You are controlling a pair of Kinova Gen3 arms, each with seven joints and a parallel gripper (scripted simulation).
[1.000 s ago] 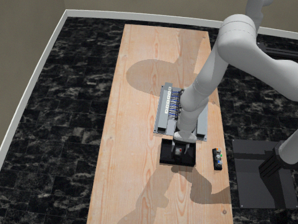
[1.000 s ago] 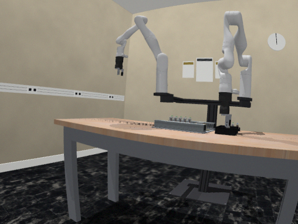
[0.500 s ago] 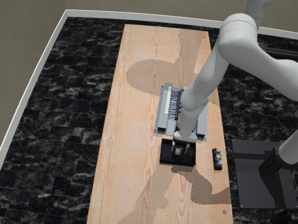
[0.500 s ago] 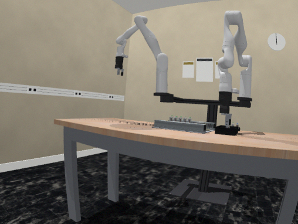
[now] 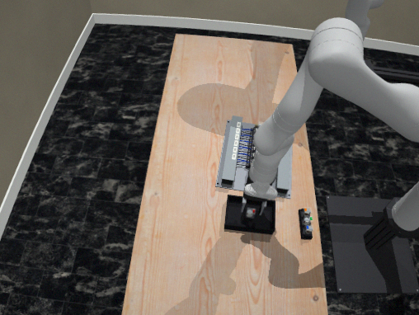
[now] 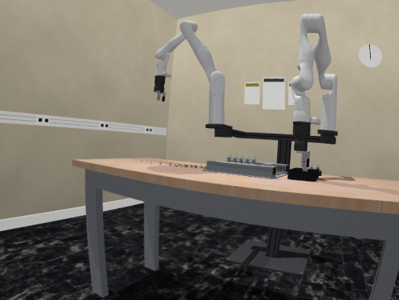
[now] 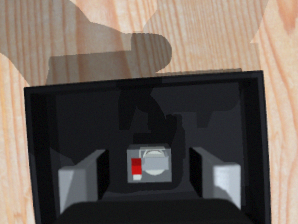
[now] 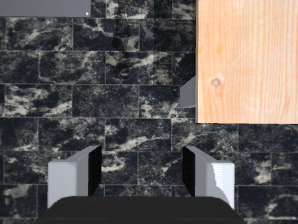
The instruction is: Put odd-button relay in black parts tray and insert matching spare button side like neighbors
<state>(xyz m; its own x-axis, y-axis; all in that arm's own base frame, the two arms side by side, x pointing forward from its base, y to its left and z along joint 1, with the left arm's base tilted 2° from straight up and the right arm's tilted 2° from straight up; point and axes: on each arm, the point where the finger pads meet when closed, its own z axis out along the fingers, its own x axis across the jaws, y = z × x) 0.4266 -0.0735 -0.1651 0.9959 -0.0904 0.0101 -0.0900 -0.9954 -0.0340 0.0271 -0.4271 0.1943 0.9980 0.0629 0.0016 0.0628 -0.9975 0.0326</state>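
Note:
Now: left hand 5 cm above the black parts tray. Also, from my left hand: spare rack 19 cm behind, 5 cm below, 4 cm to the left; then relay panel 25 cm to the right, 6 cm behind, 4 cm below.

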